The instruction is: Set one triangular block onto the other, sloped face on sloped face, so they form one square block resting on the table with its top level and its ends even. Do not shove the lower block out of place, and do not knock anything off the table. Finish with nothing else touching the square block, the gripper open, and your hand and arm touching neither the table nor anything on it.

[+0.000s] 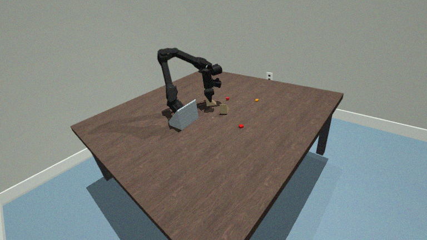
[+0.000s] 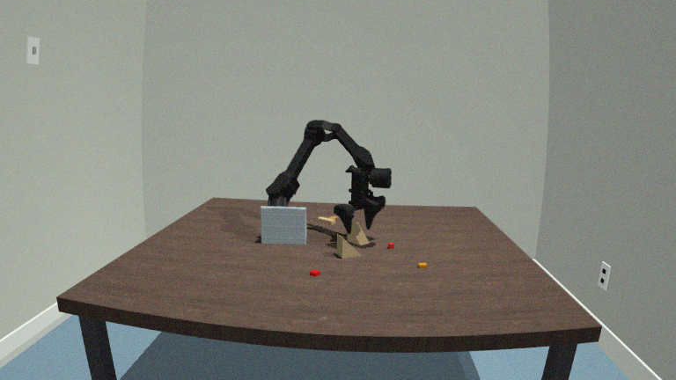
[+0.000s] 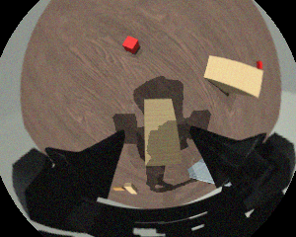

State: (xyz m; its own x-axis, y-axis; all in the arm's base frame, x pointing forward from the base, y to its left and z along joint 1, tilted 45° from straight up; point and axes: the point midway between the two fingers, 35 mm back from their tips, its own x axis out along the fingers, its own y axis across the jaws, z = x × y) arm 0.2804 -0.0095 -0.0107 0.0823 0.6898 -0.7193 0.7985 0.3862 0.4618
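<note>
Now: gripper tip 2 cm above the triangular wooden block, 1 cm to the right of it and 1 cm past it. From my gripper tip the other things lie so: small orange cube (27 cm to the right, 15 cm ahead, 3 cm below); then flat tan piece (27 cm to the left, 9 cm behind, 3 cm below).
</note>
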